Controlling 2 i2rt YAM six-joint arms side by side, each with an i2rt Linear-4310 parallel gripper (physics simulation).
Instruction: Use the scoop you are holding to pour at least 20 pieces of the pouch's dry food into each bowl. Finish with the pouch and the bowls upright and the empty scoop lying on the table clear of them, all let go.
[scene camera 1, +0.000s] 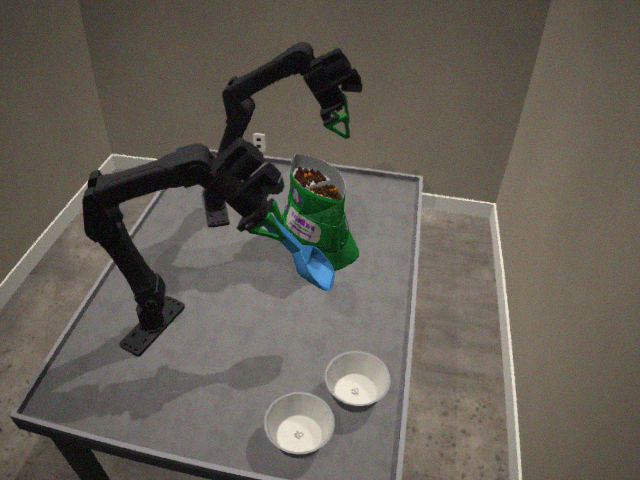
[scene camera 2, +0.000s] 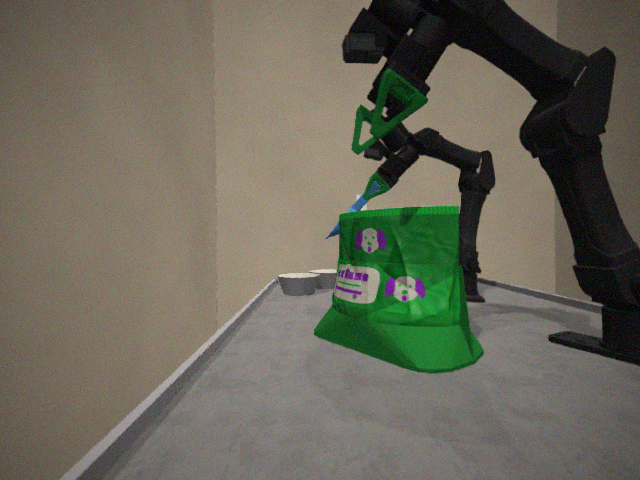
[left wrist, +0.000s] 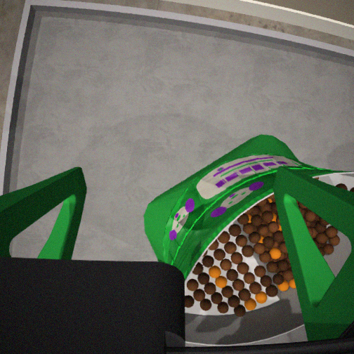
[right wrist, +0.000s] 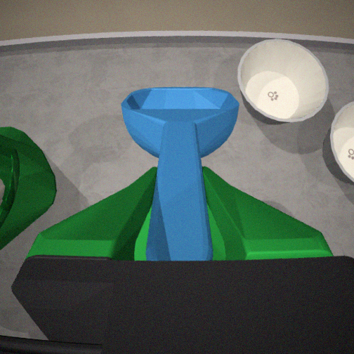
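Observation:
The green pouch (scene camera 1: 323, 227) (scene camera 2: 403, 310) (left wrist: 165, 220) stands upright and open on the table, with brown and orange pieces inside. Part of it shows in the right wrist view (right wrist: 37, 195). My right gripper (scene camera 1: 273, 227) (right wrist: 179, 177) is shut on the handle of the blue scoop (scene camera 1: 312, 266) (scene camera 2: 356, 207) (right wrist: 180, 142), held in the air beside the pouch; no pieces show in its bowl. My left gripper (scene camera 1: 338, 124) (left wrist: 179, 177) is open and empty above the pouch. Two white bowls (scene camera 1: 357, 379) (scene camera 1: 299, 424) stand upright and empty at the bottom right of scene camera 1.
The grey table (scene camera 1: 227, 320) has a raised rim (scene camera 1: 413, 289) along its edges. The bowls stand close together, near the rim. The right arm's base (scene camera 1: 152, 328) is at the left of scene camera 1 and the left arm's base (scene camera 1: 217, 215) is farther back.

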